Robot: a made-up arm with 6 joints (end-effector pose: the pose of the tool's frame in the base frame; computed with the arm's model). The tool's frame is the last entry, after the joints.
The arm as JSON. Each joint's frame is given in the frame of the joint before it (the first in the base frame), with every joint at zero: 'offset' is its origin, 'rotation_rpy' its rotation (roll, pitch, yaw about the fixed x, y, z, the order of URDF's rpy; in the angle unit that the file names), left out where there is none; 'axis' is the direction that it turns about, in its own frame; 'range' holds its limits. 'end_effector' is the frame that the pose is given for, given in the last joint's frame.
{
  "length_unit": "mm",
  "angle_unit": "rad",
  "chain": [
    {
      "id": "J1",
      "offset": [
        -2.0,
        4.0,
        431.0
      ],
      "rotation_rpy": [
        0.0,
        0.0,
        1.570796
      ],
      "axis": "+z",
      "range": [
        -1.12,
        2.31
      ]
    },
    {
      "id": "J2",
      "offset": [
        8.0,
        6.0,
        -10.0
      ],
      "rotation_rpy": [
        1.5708,
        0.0,
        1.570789
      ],
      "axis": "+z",
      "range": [
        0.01,
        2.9
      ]
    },
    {
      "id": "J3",
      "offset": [
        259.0,
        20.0,
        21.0
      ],
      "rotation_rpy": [
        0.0,
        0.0,
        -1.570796
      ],
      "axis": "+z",
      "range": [
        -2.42,
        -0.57
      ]
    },
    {
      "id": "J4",
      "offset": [
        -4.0,
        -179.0,
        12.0
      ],
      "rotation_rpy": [
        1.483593,
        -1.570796,
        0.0
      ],
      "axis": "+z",
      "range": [
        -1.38,
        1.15
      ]
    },
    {
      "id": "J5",
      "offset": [
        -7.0,
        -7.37,
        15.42
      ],
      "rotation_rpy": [
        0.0,
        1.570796,
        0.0
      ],
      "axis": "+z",
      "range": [
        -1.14,
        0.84
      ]
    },
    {
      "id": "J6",
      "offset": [
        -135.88,
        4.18,
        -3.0
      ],
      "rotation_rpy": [
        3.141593,
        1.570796,
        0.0
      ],
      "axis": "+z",
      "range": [
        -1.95,
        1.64
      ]
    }
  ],
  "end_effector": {
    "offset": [
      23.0,
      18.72,
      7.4
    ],
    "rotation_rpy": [
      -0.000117,
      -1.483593,
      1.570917
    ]
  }
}
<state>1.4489 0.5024 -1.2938 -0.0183 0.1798 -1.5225</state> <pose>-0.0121 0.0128 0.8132 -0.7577 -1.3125 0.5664</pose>
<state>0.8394 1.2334 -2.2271 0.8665 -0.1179 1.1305</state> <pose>0.0322 0.1177 0.9603 2.1086 0.0036 1.6917</pose>
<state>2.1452 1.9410 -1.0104 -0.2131 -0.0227 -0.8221</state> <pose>-0.1848 0.2801 0.4039 -1.5366 -0.6191 2.1405</pose>
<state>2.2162 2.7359 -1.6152 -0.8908 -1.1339 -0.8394</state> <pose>-0.3644 0.2951 0.3432 -0.3192 -1.7512 2.4380</pose>
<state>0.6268 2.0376 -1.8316 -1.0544 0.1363 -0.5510</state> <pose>0.3741 0.2745 0.6129 -1.6462 -0.2068 0.4658</pose>
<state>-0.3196 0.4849 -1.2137 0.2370 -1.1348 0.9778</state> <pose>-0.0994 0.0443 0.8269 0.5504 -1.8220 0.7316</pose>
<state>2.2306 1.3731 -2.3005 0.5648 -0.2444 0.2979</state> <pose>-0.1103 0.1197 0.9557 1.7785 0.2882 2.2003</pose>
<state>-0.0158 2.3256 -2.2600 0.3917 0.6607 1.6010</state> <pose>0.4837 0.0879 0.4930 1.9440 0.6693 -0.3499</pose>
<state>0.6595 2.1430 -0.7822 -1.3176 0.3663 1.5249</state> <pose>0.1821 0.1067 0.3099 -0.4804 1.2945 0.0988</pose>
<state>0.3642 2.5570 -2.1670 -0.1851 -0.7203 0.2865</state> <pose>0.4935 0.2228 0.5144 0.1690 -0.2892 0.5152</pose>
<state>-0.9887 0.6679 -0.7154 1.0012 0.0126 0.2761</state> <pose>0.1197 -0.0881 0.5927 1.1302 -0.6420 -0.7041</pose>
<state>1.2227 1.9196 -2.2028 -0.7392 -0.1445 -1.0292</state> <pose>0.1050 0.3909 0.8102 -1.2037 -1.2945 0.4660</pose>
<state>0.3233 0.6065 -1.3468 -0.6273 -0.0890 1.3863</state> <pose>0.0267 0.0503 0.8160 0.7874 -0.6455 0.7095</pose>
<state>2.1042 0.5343 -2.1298 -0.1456 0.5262 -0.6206</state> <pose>0.0938 -0.1398 0.8965 0.6159 -1.0856 1.3422</pose>
